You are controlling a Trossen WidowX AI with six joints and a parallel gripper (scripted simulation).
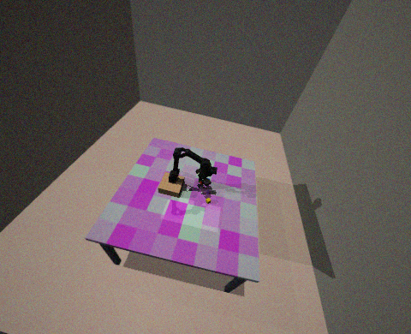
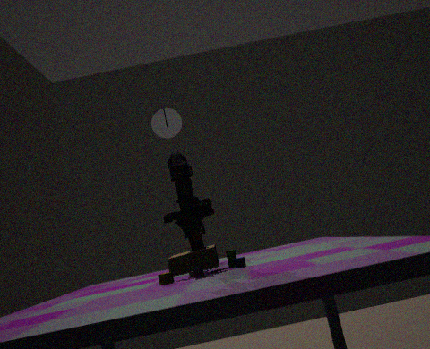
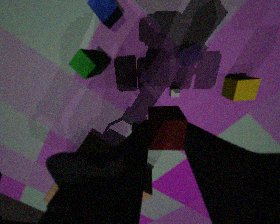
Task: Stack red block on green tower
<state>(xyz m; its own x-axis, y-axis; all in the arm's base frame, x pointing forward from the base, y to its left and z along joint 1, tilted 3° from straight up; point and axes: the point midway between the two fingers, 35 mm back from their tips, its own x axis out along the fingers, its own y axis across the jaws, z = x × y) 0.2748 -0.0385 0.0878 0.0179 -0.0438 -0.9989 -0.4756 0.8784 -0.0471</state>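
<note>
Right now the blue block is 80 mm ahead of my gripper tip, 130 mm to the left of it and 110 mm below it. From my gripper tip the other things lie so: yellow block (70 mm ahead, 120 mm to the right, 110 mm below); then red block (10 mm above).
</note>
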